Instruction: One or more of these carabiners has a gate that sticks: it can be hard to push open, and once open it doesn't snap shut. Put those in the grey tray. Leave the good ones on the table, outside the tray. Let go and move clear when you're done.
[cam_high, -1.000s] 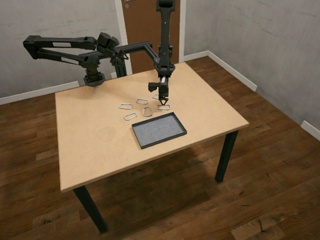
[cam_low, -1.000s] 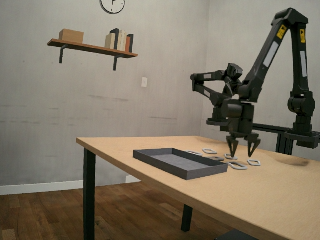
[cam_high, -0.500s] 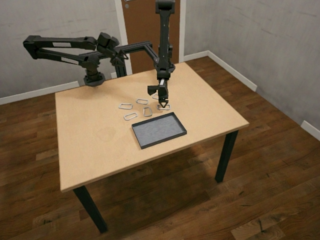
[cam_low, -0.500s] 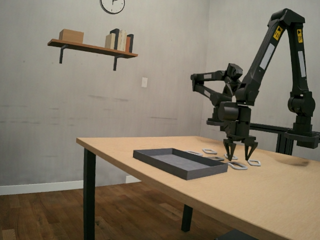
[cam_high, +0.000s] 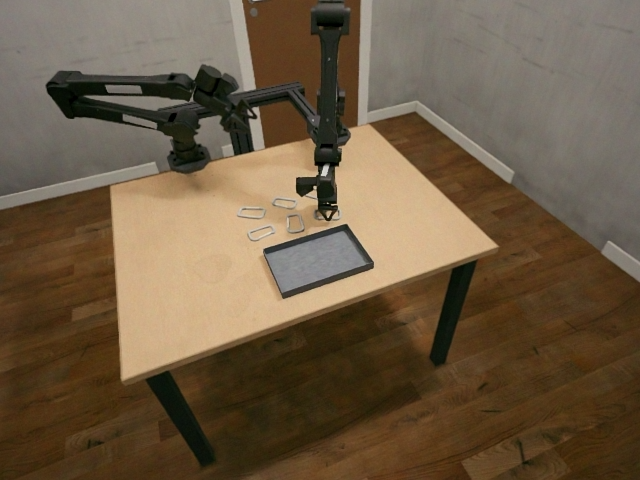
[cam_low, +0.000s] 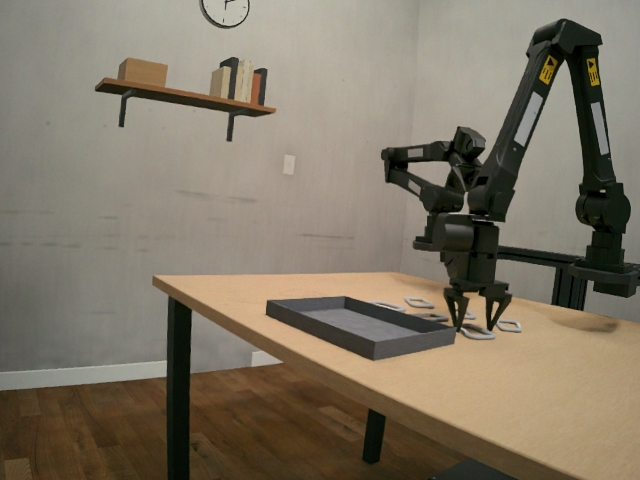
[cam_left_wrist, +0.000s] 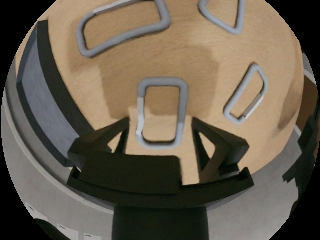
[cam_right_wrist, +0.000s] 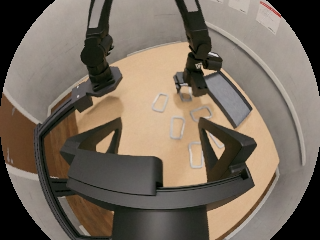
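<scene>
The grey tray is 21 cm ahead of my left hand and 10 cm to the right of it.
</scene>
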